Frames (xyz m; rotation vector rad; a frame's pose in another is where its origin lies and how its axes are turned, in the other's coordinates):
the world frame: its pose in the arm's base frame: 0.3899 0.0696 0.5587 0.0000 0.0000 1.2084
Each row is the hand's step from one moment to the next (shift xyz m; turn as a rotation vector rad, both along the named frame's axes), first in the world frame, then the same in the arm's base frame.
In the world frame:
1: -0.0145 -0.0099 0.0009 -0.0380 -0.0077 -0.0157
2: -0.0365 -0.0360 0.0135 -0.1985 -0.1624 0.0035
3: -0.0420 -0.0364 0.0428 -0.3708 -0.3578 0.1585
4: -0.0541 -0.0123 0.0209 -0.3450 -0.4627 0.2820
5: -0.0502 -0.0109 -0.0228 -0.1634 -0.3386 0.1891
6: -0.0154 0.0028 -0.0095 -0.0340 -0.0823 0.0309
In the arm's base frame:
1: 0.0041 -0.0171 0.0009 -0.0063 -0.0383 -0.0157
2: 0.0207 -0.0469 0.0135 0.0815 -0.2432 0.0035
3: 0.0191 -0.0522 0.0428 0.2031 -0.4736 0.1585
4: -0.0077 -0.0549 0.0209 0.3103 -0.4866 0.2820
5: -0.0076 -0.0508 -0.0228 0.2587 -0.2728 0.1891
6: -0.0081 -0.0134 -0.0095 0.0649 -0.0610 0.0309

